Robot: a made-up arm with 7 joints. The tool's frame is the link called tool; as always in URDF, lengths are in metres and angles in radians. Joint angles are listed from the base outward. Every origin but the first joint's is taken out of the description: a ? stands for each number. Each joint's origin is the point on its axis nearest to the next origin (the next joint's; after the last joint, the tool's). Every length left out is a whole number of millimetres.
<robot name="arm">
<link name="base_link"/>
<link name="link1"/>
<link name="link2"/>
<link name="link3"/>
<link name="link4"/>
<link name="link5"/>
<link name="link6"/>
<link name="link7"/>
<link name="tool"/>
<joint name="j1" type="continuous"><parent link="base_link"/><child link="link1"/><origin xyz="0.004 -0.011 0.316" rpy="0 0 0"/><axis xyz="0 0 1"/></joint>
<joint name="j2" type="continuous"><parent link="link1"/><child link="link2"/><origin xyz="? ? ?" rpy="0 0 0"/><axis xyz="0 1 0"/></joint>
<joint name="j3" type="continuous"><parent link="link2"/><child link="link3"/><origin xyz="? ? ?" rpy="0 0 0"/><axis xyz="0 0 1"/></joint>
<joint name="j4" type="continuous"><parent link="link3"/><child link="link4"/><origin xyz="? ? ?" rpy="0 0 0"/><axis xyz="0 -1 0"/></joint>
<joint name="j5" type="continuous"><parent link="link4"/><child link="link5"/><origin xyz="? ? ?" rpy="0 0 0"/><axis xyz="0 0 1"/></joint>
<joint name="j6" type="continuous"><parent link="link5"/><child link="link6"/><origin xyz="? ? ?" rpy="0 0 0"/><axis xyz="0 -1 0"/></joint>
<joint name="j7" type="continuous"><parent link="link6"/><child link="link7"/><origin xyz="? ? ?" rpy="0 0 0"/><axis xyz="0 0 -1"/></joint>
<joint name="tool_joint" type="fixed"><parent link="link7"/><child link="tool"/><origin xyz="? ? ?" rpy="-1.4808 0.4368 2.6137"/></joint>
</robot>
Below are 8 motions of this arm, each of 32 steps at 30 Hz.
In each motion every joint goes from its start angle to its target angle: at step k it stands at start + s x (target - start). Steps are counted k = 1, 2, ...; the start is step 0. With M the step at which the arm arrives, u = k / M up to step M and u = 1 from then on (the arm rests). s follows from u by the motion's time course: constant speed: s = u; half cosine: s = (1 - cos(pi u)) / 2; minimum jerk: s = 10 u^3 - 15 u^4 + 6 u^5.
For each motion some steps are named. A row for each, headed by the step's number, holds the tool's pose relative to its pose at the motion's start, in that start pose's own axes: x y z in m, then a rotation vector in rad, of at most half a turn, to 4 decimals.
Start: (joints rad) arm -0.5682 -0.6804 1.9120 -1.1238 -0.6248 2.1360 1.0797
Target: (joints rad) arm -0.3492 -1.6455 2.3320 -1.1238 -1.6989 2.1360 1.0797
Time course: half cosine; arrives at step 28
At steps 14, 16, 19, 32:
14: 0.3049 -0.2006 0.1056 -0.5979 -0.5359 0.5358
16: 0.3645 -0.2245 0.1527 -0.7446 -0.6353 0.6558
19: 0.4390 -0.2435 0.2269 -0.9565 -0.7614 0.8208
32: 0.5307 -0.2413 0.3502 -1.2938 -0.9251 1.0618

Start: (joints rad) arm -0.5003 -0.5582 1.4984 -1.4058 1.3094 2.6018 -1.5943
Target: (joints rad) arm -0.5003 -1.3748 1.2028 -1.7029 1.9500 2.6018 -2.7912
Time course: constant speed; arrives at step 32
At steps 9, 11, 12, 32:
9: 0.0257 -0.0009 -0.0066 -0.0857 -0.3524 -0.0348
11: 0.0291 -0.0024 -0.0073 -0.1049 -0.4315 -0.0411
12: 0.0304 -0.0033 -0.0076 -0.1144 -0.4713 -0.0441
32: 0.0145 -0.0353 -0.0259 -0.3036 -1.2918 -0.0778

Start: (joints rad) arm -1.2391 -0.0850 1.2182 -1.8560 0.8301 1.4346 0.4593
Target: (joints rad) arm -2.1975 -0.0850 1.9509 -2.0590 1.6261 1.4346 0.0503
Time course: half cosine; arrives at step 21
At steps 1, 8, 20, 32:
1: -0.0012 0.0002 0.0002 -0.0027 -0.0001 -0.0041
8: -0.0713 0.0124 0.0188 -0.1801 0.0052 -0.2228
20: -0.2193 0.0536 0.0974 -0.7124 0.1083 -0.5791
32: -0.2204 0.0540 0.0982 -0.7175 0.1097 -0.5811

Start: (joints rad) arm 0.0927 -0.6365 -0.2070 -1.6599 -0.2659 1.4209 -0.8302
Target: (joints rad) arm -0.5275 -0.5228 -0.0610 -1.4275 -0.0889 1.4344 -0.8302
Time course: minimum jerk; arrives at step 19
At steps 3, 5, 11, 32:
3: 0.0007 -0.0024 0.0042 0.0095 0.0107 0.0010
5: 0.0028 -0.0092 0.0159 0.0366 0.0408 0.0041
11: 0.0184 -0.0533 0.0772 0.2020 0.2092 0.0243
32: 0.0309 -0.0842 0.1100 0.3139 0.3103 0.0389

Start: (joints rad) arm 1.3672 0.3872 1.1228 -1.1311 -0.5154 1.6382 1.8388
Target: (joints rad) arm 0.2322 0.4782 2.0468 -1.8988 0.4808 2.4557 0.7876
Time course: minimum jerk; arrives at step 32
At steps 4, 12, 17, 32:
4: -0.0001 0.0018 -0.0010 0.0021 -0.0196 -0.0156
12: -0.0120 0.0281 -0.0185 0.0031 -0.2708 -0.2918
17: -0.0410 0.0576 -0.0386 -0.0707 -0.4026 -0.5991
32: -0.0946 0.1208 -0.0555 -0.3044 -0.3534 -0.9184

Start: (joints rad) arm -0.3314 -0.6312 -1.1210 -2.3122 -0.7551 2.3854 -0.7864
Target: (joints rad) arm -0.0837 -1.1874 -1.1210 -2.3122 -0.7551 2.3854 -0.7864
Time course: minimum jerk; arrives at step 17
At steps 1, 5, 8, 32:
1: -0.0003 -0.0001 -0.0001 -0.0005 0.0003 0.0010
5: -0.0211 -0.0124 -0.0065 -0.0426 0.0263 0.0803
8: -0.0555 -0.0376 -0.0163 -0.1276 0.0803 0.2250
32: -0.1031 -0.0874 -0.0252 -0.3084 0.2027 0.4826

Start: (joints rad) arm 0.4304 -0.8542 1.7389 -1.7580 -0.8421 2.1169 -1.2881
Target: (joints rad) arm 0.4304 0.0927 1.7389 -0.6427 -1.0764 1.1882 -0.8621
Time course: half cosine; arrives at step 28
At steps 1, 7, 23, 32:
1: 0.0008 -0.0013 0.0017 0.0018 0.0044 0.0000
7: 0.0493 -0.0613 0.0717 0.0735 0.2159 -0.0018
23: 0.6213 -0.2382 0.0872 0.0293 1.6399 -0.1498
32: 0.6795 -0.2352 0.0464 -0.0264 1.7908 -0.1783

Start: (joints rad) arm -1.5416 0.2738 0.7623 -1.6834 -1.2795 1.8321 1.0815
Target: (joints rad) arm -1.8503 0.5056 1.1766 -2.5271 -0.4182 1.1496 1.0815
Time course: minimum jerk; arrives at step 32
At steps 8, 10, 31, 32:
8: 0.0499 -0.0122 0.0014 0.0543 -0.1141 -0.1161
10: 0.0858 -0.0229 0.0057 0.0955 -0.2037 -0.1973
31: 0.3514 -0.2016 0.2035 0.5201 -1.3804 -0.7667
32: 0.3515 -0.2017 0.2036 0.5202 -1.3808 -0.7668

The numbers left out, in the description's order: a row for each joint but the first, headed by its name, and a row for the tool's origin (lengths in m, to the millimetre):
j2: -0.014 0.017 0
j3: -0.028 0 0.165
j4: 0.071 -0.026 0
j5: -0.084 0 0.461
j6: -0.002 0.044 0
j7: 0.102 0 0.003
tool: -0.029 0.004 0

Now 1 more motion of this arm.
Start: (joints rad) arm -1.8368 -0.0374 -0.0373 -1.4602 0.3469 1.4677 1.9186
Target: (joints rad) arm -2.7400 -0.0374 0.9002 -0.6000 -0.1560 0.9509 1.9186
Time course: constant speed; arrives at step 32
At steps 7, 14, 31, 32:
7: -0.0234 -0.0610 0.0622 -0.1418 0.0208 0.0280
14: -0.0549 -0.1104 0.1247 -0.2708 0.0701 0.0461
31: -0.1621 -0.1815 0.2671 -0.5030 0.2805 0.0252
32: -0.1696 -0.1835 0.2747 -0.5122 0.2957 0.0205

